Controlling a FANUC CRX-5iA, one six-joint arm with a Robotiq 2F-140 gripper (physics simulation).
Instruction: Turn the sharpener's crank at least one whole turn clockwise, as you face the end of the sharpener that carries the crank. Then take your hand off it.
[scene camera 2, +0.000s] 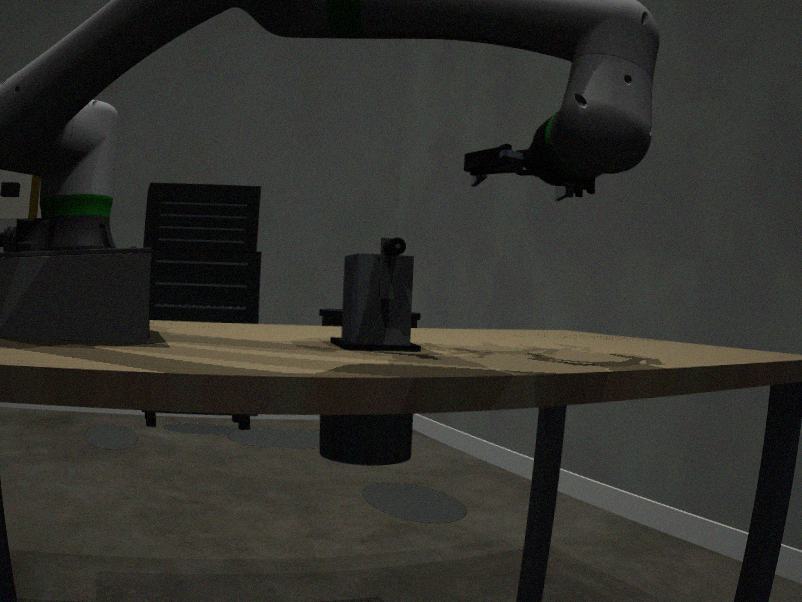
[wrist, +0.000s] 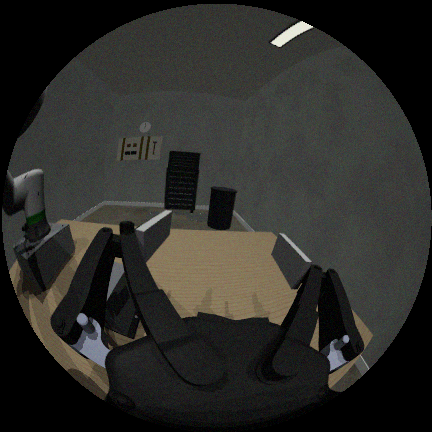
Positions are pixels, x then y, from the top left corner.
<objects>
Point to my gripper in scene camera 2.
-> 516, 184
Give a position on a sharpener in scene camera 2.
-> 377, 295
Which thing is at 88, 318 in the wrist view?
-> My gripper.
</objects>
